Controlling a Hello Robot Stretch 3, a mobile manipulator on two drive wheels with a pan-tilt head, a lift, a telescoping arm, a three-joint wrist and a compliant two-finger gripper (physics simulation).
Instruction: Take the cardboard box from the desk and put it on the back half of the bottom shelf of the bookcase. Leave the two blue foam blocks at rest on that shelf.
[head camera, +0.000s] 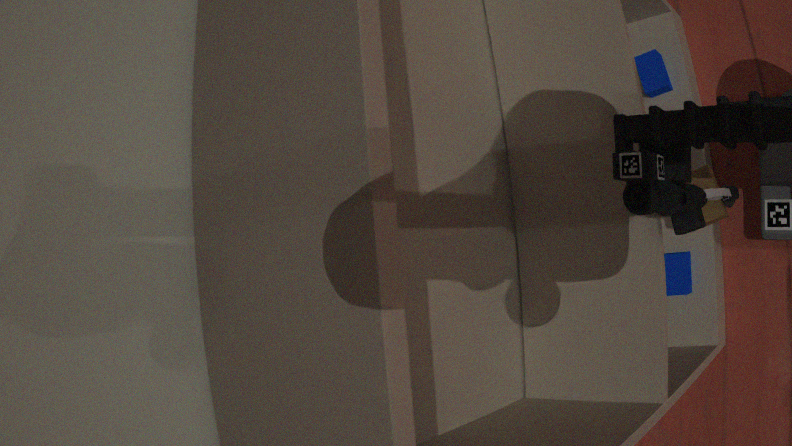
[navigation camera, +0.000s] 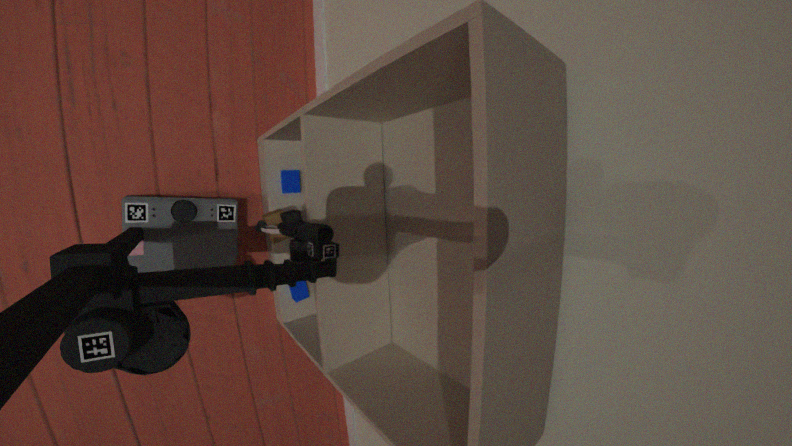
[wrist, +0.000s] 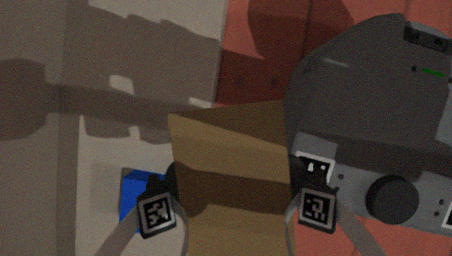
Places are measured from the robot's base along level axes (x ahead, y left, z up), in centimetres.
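Pixels of known places: gripper, fingertip midpoint: (head camera: 710, 202) (navigation camera: 272, 222); robot's base at its link origin: (navigation camera: 183, 210) (wrist: 342, 166).
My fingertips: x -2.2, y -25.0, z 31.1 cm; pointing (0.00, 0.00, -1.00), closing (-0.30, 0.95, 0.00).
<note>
Ahead of a thing's pixels: the offset from my fingertips to its top centre. "pt": to the spot under its first point. Level surfaces: height alone.
The tan cardboard box {dx -0.9, dy -0.6, dz +6.1 cm} (head camera: 714, 214) (navigation camera: 273, 217) (wrist: 230, 142) is between the fingers of my gripper (head camera: 715, 200) (navigation camera: 272, 227) (wrist: 236, 175), which is shut on it. In the head and navigation views they overlap the front part of the bottom shelf {dz -21.1 cm} (head camera: 693, 326) (navigation camera: 276, 157), between the blocks; their height above it is unclear. One blue foam block {dx +14.7, dy -12.1, dz -16.6 cm} (head camera: 678, 273) (navigation camera: 290, 181) (wrist: 131, 197) lies on that shelf to one side. The other blue block {dx -29.7, dy -16.1, dz -16.6 cm} (head camera: 652, 73) (navigation camera: 299, 291) lies on the far side of the arm, partly hidden in the navigation view.
The bookcase {pt dx +11.4, dy -15.9, dz +74.9 cm} (head camera: 277, 332) (navigation camera: 520, 138) stands against the pale wall, with side panels at both ends and boards above the bottom shelf. My arm (head camera: 720, 122) (navigation camera: 210, 278) reaches to it. My base (head camera: 775, 166) (navigation camera: 160, 202) (wrist: 360, 90) stands on the red plank floor {dz -31.1 cm} (head camera: 745, 332) (navigation camera: 177, 110).
</note>
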